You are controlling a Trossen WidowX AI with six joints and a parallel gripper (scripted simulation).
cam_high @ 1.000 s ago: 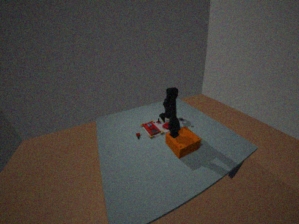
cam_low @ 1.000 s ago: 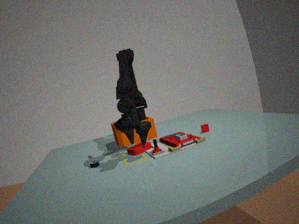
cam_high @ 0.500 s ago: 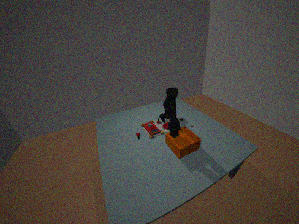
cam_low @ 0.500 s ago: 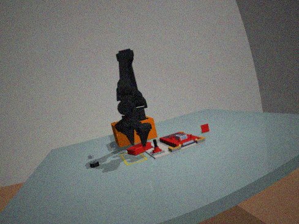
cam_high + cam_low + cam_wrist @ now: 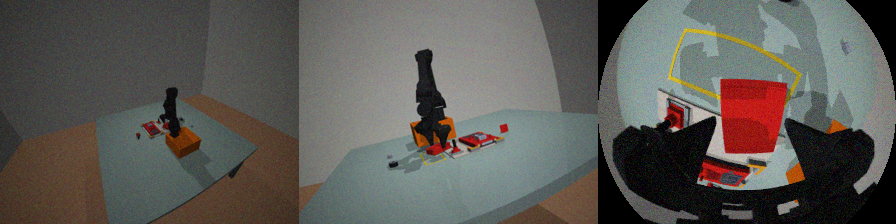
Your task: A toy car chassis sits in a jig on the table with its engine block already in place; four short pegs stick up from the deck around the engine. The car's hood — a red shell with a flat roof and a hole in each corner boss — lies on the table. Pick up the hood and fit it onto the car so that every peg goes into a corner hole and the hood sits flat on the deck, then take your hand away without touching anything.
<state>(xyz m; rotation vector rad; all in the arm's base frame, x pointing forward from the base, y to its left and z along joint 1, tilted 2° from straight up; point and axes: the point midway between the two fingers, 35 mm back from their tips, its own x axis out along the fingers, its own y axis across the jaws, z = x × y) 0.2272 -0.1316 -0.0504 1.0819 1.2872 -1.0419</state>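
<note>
Right now the red hood is right at my gripper tip.
</note>
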